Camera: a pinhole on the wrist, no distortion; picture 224 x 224 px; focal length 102.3 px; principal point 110.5 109.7 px. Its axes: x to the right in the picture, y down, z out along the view. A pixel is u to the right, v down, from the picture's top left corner.
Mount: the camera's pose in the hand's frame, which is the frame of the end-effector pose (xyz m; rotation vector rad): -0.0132 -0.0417 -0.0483 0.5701 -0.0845 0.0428
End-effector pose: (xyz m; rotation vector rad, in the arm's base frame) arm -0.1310 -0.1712 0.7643 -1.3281 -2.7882 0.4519
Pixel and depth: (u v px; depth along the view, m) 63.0 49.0 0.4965
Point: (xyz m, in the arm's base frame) -0.4188 -0.7498 0.7609
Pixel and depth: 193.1 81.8 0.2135
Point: -0.3953 -0.2084 0.6927
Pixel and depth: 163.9 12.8 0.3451
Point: -0.6256 -0.3650 0.8023
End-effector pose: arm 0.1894 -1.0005 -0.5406 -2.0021 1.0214 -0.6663
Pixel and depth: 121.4 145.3 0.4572
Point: 0.5600 -0.7672 -0.6531
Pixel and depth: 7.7 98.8 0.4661
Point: 0.2597 -0.3375 -0.4628
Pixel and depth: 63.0 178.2 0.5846
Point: 0.4696 -0.4458 -0.9005
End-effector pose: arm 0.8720 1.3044 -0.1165 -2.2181 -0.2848 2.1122
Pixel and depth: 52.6 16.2 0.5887
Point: 0.6601 2.0343 0.3637
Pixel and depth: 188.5 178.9 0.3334
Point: 0.5039 1.3380 -0.3320
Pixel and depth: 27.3 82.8 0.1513
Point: 0.8064 1.4311 0.0497
